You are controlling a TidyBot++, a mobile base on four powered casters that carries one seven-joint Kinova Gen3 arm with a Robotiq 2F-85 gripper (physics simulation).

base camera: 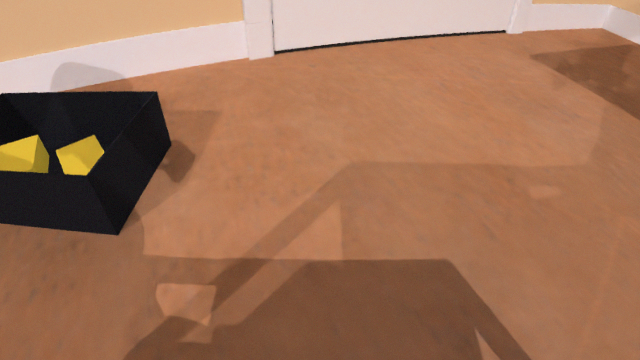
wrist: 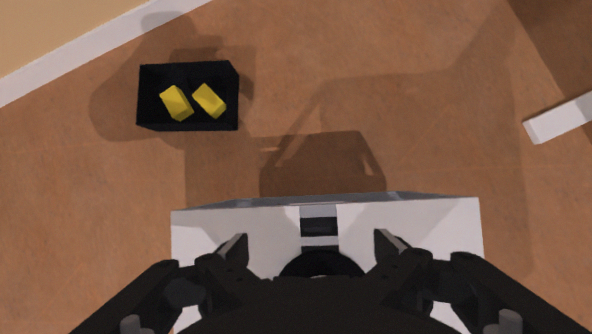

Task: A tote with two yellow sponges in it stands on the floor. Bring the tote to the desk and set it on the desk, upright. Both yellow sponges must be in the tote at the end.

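Places are measured from the arm's base along level axes (x ahead, y left, z up), in millimetres.
Pixels of known places: gripper, fingertip midpoint: (wrist: 310,245).
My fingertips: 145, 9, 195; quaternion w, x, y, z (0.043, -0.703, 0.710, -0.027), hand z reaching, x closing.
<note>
Behind a point stands the place of what it marks, as x, y, z.
A black tote (base camera: 55,200) @[385, 324, -339] (wrist: 188,125) @[389, 392, -318] stands upright on the floor. It is at the left edge of the base camera view, which cuts off its left part, and at the upper left in the wrist view. Two yellow sponges lie in it side by side: the left sponge (base camera: 25,156) @[487, 445, -348] (wrist: 176,103) @[478, 452, -348] and the right sponge (base camera: 80,155) @[488, 348, -348] (wrist: 209,101) @[475, 335, -348]. My gripper (wrist: 310,245) @[145, 9, 195] is open and empty, high above my own base and apart from the tote. The desk cannot be made out for certain in these views.
A wall with a white baseboard (base camera: 165,52) @[882, 352, -351] (wrist: 65,63) @[679, 905, -360] runs behind the tote. A white door (base camera: 390,22) @[1076, -192, -342] is at the back. A white bar-shaped piece (wrist: 557,120) is at the right in the wrist view. My white base (wrist: 210,225) @[125, 180, -14] fills the bottom middle there. Shadows fall across the floor (base camera: 400,110) @[699, -158, -396].
</note>
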